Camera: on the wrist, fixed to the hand. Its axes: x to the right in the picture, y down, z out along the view.
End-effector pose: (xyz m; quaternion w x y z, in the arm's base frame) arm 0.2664 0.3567 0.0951 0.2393 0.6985 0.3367 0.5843
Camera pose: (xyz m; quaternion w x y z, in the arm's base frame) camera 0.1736 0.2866 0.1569 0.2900 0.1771 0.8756 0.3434
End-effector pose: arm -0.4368 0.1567 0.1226 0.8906 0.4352 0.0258 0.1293
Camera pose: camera -0.4889 0.2772 0.1121 0.5869 0.4611 0.5476 -0.3783
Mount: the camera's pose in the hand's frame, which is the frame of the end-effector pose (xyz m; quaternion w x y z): -0.0205 0.0734 -0.1074 0.6886 0.2358 0.2483 -0.6392
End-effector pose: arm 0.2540 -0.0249 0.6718 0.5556 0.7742 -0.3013 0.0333
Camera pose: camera 0.2307 0.0637 0.7664 0.2961 0.8485 0.4332 -0.0689
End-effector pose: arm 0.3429 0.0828 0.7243 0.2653 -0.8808 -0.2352 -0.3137
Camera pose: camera 0.3254 -0.0433 0.7581 0.2483 -0.3157 -0.7331 -0.5489
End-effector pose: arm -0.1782 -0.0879 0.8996 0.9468 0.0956 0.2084 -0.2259
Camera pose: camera -0.1982 0.0142 0.8188 0.4333 0.2120 0.3864 -0.7861
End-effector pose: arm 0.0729 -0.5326 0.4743 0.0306 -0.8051 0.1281 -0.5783
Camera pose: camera -0.0466 -0.5879 0.4762 0.1905 0.4855 0.5552 0.6479
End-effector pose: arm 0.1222 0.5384 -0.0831 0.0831 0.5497 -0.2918 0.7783
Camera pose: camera 0.0103 0.5410 -0.1525 0.4976 0.3914 0.3546 0.6881
